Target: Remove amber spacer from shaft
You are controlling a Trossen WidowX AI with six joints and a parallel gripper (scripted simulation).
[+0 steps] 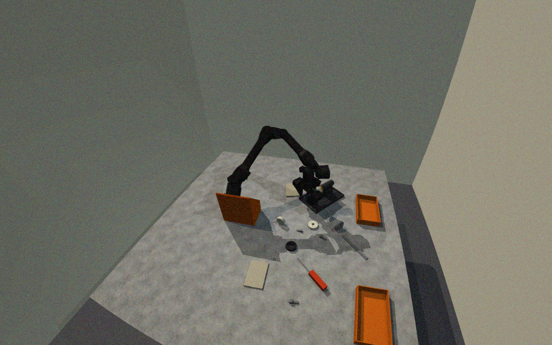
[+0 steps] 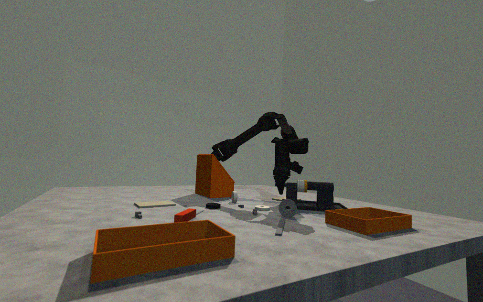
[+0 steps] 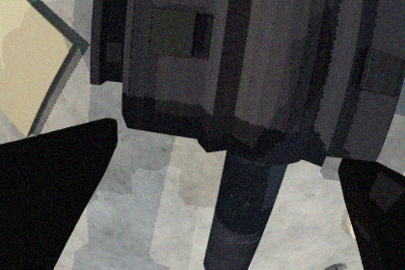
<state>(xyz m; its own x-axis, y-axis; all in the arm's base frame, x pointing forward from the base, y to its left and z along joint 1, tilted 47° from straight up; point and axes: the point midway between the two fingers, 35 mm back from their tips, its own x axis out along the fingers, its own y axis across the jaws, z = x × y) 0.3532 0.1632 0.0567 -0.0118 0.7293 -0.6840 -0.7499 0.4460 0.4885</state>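
Now: gripper tip 40 mm short of the dark shaft, 50 mm to the right of it and 30 mm below it. From my gripper tip the other things lie so: amber spacer: 60 mm ahead, 70 mm to the left, 30 mm above; white spacer: 50 mm ahead, 50 mm to the left, 30 mm above; white ring: 50 mm ahead, 130 mm to the right, 40 mm below.
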